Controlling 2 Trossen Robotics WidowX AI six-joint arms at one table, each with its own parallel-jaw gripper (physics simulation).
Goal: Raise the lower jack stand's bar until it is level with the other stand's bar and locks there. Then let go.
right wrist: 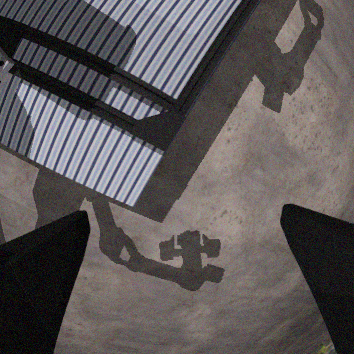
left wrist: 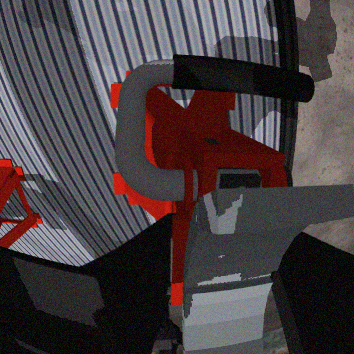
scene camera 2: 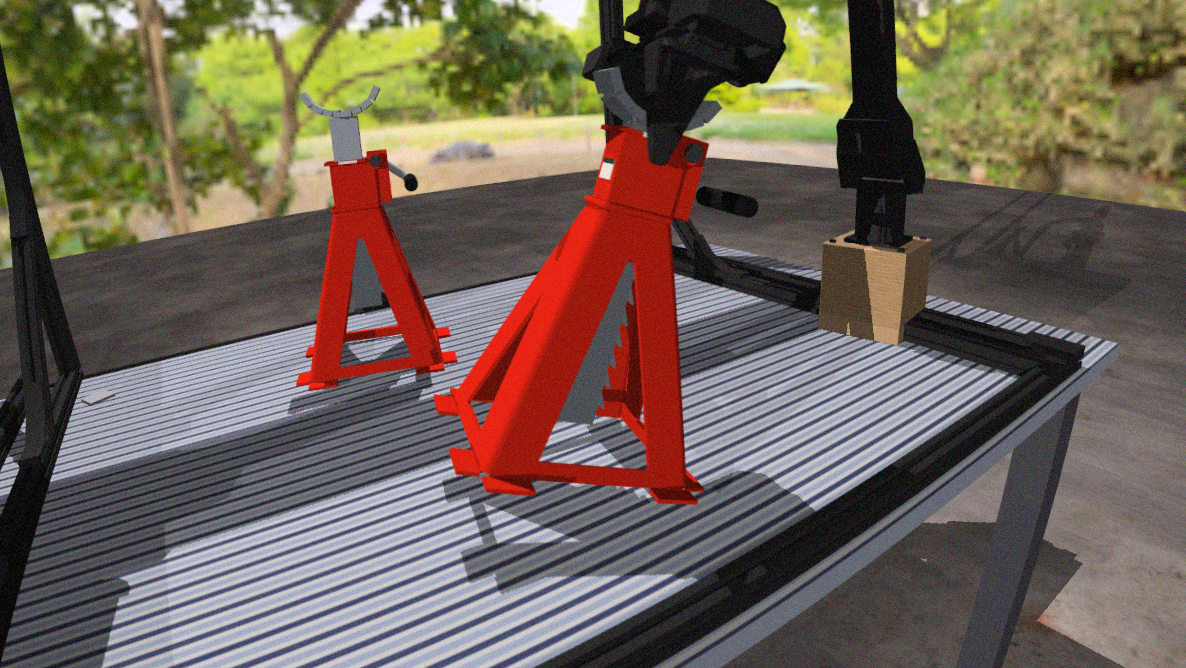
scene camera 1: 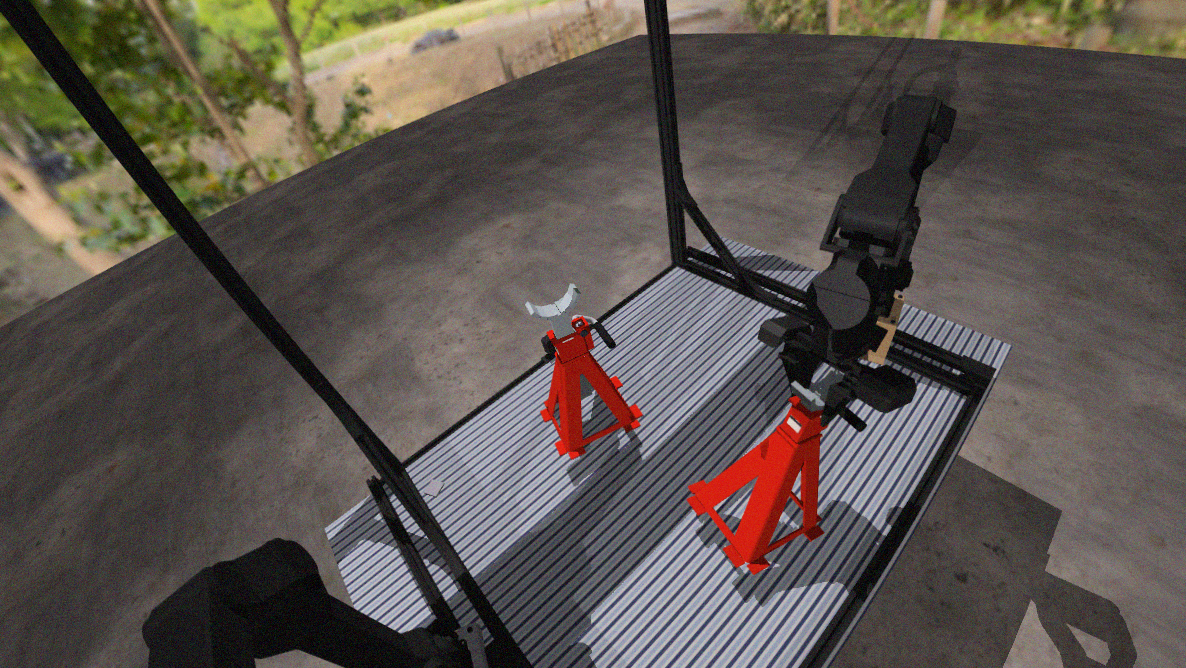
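Seen in the pictures: left gripper, fingertip midpoint: (scene camera 2: 642,166) (scene camera 1: 810,416); right gripper, fingertip midpoint: (right wrist: 187,219) (left wrist: 276,350); left arm's base, origin of the base link: (scene camera 2: 878,240).
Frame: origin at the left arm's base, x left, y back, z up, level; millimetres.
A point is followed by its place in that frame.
Note:
The near red jack stand (scene camera 1: 776,489) {x -29, y -483, z 46 mm} (scene camera 2: 572,323) {x -21, y -482, z 30 mm} leans to the right in scene camera 2. Its grey bar is low; the curved saddle (scene camera 1: 805,393) {x -30, y -429, z 185 mm} (scene camera 2: 618,99) {x -19, y -431, z 166 mm} (left wrist: 225,315) {x -27, y -412, z 161 mm} on top sits close to the red collar. My left gripper (scene camera 1: 823,386) (scene camera 2: 662,116) (left wrist: 218,224) {x -21, y -408, z 120 mm} is shut on that saddle from above. The stand's black-gripped handle (scene camera 1: 850,414) {x 23, y -366, z 100 mm} (scene camera 2: 727,201) {x 24, y -373, z 95 mm} (left wrist: 240,77) {x 10, y -357, z 100 mm} is free of the fingers. The other red stand (scene camera 1: 571,406) {x -402, y -474, z -11 mm} (scene camera 2: 327,307) {x -402, y -483, z -27 mm} is upright, its grey bar (scene camera 2: 346,138) {x -411, y -428, z 148 mm} showing a length above the collar. My right gripper (right wrist: 187,219) {x -19, y -933, z 163 mm} is open and empty over the floor.
Both stands are on the striped table (scene camera 1: 663,572) {x -137, y -615, z -105 mm} (scene camera 2: 290,580) {x -99, y -673, z -105 mm}. Black frame rails (scene camera 2: 705,589) {x 111, y -522, z -87 mm} run along its edges, and black posts (scene camera 1: 661,124) {x -507, y 97, z 281 mm} rise from it. A wooden block (scene camera 2: 900,290) {x 47, y -50, z -41 mm} stands at the right in scene camera 2. A small pale plate (scene camera 1: 434,487) {x -585, y -719, z -102 mm} (scene camera 2: 97,397) {x -581, y -721, z -102 mm} lies at the left.

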